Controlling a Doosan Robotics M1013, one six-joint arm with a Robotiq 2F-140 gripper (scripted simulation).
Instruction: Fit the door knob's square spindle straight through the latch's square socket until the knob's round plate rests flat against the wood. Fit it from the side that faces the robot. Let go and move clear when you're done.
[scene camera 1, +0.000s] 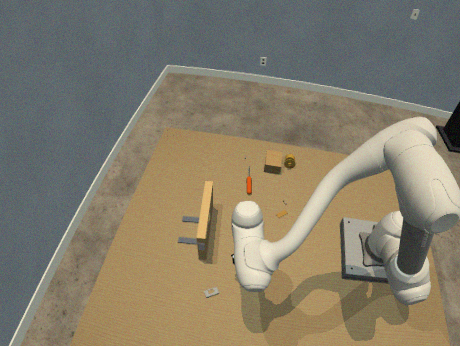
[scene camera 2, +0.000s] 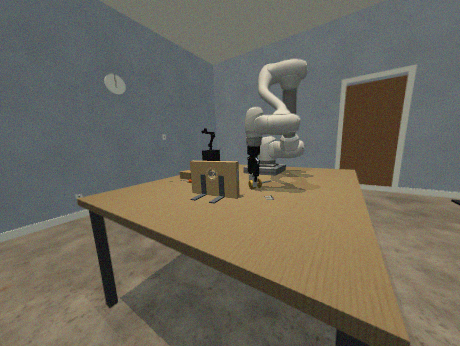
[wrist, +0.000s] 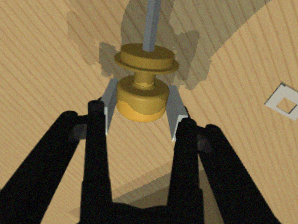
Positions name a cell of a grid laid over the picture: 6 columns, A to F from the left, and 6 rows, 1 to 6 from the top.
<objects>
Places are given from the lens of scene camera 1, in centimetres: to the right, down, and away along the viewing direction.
wood panel (scene camera 1: C5): -11, 24, 124
</objects>
